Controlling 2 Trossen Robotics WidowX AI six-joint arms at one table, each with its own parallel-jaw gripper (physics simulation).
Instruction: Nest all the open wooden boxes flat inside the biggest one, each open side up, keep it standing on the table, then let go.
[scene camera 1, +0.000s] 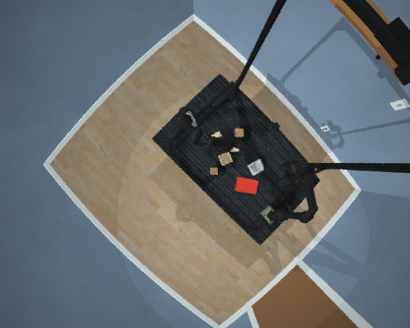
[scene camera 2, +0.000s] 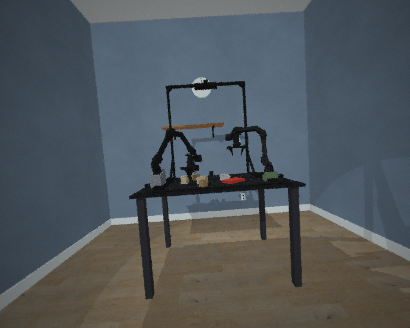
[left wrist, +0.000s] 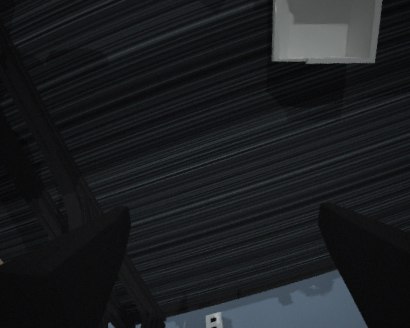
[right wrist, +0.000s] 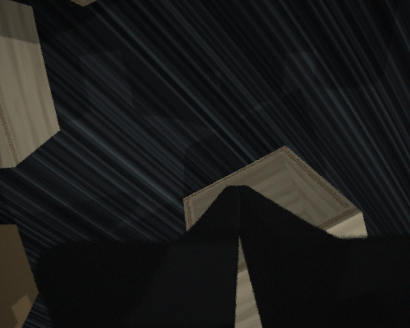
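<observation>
The biggest open wooden box (scene camera 1: 225, 158) lies mid-table, open side up. A small wooden box (scene camera 1: 234, 150) (right wrist: 300, 187) is near it; in the right wrist view its hollow inside shows behind my right fingertips. Another small wooden box (scene camera 1: 216, 134) (scene camera 2: 185, 179) stands farther left in scene camera 1. At the left edge of the right wrist view a pale wooden box (right wrist: 25, 85) is cut off; its open side's direction cannot be told. My right gripper (scene camera 2: 189, 173) (right wrist: 236, 195) is shut and empty, low by the boxes. My left gripper (scene camera 2: 236, 151) (left wrist: 225, 215) is open and empty, above the table.
Tan blocks (scene camera 1: 239, 132) (scene camera 1: 214, 171) lie on either side of the boxes; one tan block (right wrist: 15, 270) shows at the right wrist view's lower left. A white open box (scene camera 1: 255, 167) (left wrist: 320, 40), a red slab (scene camera 1: 246, 185) (scene camera 2: 233, 180) and a green piece (scene camera 1: 267, 215) (scene camera 2: 270, 175) are toward the right.
</observation>
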